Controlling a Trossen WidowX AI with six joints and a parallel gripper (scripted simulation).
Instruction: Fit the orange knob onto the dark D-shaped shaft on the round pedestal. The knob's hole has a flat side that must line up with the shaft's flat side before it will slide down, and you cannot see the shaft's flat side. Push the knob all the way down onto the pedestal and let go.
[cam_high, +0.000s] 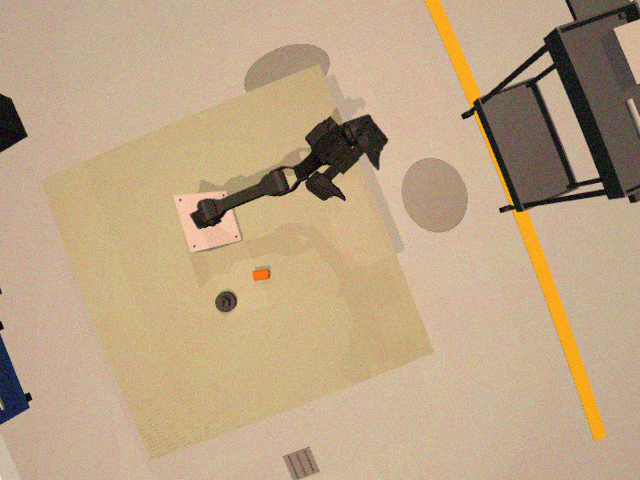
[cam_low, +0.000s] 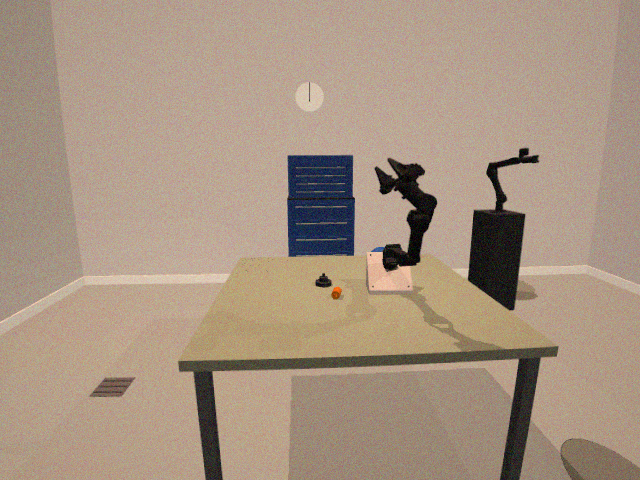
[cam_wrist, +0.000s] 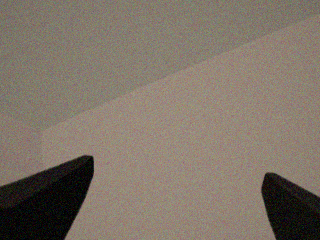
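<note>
The orange knob is 600 mm below my gripper tip, 390 mm to the right of it and 70 mm ahead of it. The rest, counted from my gripper tip: round dark pedestal: 590 mm below, 570 mm to the right, 100 mm ahead.
</note>
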